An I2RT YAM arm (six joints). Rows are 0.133 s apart.
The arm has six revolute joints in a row. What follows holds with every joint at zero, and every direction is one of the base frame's. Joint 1 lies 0.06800 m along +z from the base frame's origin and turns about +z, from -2.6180 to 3.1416 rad. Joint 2 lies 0.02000 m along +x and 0.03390 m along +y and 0.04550 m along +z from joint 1 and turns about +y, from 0.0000 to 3.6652 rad. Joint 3 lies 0.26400 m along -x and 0.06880 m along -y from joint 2 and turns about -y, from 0.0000 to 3.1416 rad. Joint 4 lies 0.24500 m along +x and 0.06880 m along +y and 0.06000 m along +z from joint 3 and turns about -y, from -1.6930 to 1.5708 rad. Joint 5 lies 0.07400 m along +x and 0.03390 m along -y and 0.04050 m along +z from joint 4 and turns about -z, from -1.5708 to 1.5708 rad. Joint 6 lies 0.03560 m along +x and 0.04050 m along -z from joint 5 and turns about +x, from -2.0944 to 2.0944 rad. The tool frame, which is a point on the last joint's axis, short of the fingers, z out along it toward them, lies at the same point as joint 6; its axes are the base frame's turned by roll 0.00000, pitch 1.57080 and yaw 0.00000 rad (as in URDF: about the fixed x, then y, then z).
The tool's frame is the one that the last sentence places.
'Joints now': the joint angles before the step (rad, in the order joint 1, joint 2, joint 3, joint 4, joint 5, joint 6). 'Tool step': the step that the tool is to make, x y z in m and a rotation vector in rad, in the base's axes. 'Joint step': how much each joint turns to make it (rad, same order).
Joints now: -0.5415, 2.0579, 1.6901, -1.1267, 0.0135, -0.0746
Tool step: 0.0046, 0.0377, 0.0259, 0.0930, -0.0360, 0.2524
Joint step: 0.0794, -0.0571, 0.0194, -0.0966, -0.1102, -0.1662
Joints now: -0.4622, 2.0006, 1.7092, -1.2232, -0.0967, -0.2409
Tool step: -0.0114, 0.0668, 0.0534, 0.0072, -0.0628, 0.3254
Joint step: 0.1515, -0.1535, 0.0010, -0.1195, -0.0431, -0.1725
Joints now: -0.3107, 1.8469, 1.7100, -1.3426, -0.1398, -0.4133
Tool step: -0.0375, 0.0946, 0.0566, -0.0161, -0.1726, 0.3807
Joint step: 0.2616, -0.2337, -0.0564, -0.0237, -0.0348, -0.1168
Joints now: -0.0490, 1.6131, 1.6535, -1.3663, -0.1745, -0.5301
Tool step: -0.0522, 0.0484, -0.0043, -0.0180, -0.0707, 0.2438
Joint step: 0.1846, -0.2130, -0.2229, 0.0687, 0.0041, -0.0637
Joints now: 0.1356, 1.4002, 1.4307, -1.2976, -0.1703, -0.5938
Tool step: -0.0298, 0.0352, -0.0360, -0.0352, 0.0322, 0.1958
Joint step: 0.1730, -0.0860, -0.2067, 0.0768, 0.0198, -0.0298
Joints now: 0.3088, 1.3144, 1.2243, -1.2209, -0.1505, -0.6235
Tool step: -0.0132, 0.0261, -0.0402, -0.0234, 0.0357, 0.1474
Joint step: 0.1276, -0.0008, -0.1558, 0.1102, 0.0039, -0.0216
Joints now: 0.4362, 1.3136, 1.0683, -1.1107, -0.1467, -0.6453
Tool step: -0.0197, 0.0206, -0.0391, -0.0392, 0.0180, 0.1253
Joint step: 0.1264, 0.0000, -0.1522, 0.1171, 0.0255, -0.0040
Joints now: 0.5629, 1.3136, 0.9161, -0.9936, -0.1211, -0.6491
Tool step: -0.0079, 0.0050, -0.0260, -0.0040, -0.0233, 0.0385
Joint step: 0.0415, 0.0004, -0.1064, 0.1239, 0.0164, -0.0001
